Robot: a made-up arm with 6 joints.
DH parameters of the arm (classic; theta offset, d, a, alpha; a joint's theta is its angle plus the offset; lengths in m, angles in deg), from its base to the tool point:
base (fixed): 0 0.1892 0 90
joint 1: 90 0.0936 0.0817 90
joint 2: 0 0.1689 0.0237 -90
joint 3: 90 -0.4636 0.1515 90
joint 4: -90 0.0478 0.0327 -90
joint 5: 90 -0.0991 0.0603 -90
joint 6: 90 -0.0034 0.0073 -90
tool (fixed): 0 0.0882 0 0
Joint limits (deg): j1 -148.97..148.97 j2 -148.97..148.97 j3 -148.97..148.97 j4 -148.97..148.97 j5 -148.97..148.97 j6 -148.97..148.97
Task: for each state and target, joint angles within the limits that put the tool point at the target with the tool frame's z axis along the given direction. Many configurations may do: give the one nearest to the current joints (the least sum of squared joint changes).
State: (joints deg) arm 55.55 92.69 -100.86 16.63 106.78 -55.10
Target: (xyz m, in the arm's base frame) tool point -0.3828 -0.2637 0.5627 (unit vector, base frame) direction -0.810 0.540 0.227
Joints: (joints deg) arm 69.17 109.96 -94.54 -26.22 90.82 -26.67
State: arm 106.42 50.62 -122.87 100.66 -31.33 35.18
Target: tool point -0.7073 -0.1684 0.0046 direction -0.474 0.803 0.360
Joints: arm 130.20 76.46 -110.62 121.89 -36.07 -0.21
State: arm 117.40 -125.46 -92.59 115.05 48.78 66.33
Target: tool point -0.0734 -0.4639 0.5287 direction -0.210 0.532 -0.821
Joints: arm 146.44 -148.97 -120.26 94.48 85.51 115.32
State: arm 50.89 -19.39 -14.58 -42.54 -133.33 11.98
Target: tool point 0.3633 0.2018 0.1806 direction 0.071 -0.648 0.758
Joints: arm 60.51 -62.04 6.96 0.86 -130.77 -39.00
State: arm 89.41 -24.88 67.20 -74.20 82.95 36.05
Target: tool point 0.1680 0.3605 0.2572 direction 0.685 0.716 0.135
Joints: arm 70.18 -21.14 78.00 -10.87 116.60 22.44
